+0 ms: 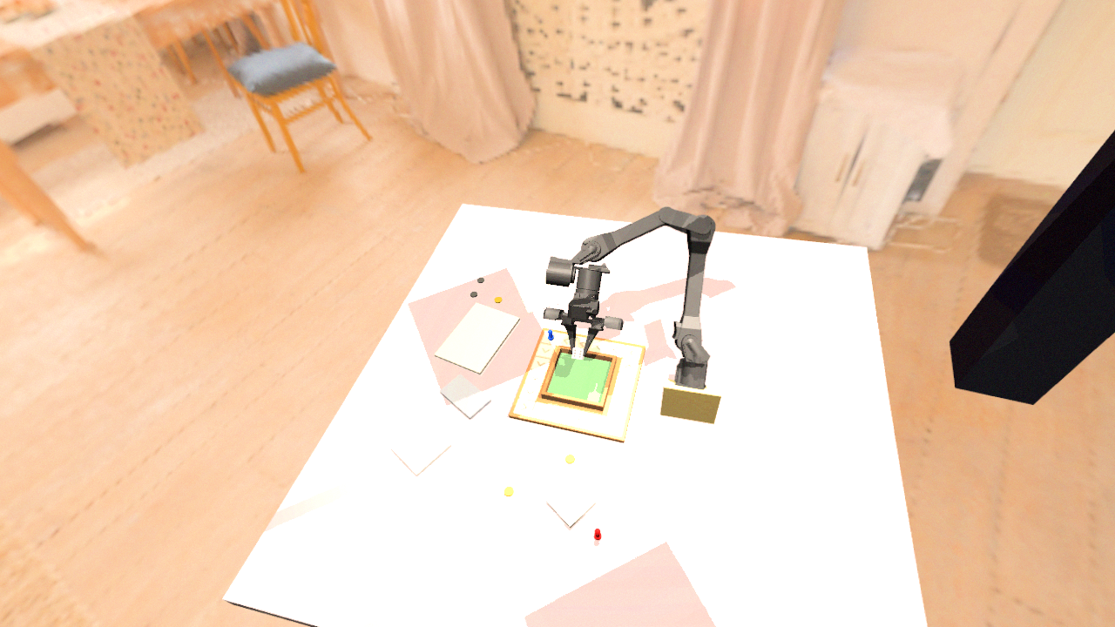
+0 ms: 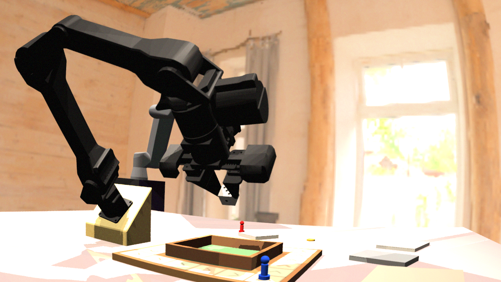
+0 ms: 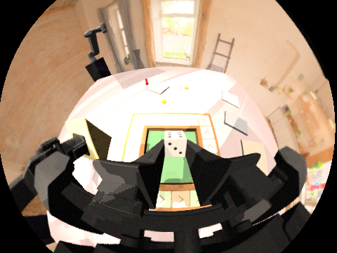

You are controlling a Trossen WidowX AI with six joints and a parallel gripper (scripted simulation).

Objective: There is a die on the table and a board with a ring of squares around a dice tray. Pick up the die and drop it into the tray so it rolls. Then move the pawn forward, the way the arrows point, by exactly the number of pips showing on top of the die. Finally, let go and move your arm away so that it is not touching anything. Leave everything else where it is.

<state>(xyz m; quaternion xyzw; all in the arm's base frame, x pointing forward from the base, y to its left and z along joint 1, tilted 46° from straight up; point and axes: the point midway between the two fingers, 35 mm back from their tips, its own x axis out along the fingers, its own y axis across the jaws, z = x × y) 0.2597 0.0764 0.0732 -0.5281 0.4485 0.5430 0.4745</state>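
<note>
Now: the white die right at my gripper tip. Round my gripper tip: red pawn (35 cm to the left, 15 cm behind, 10 cm below); blue pawn (12 cm ahead, 11 cm to the right, 9 cm below); green tray floor (11 cm below).
</note>
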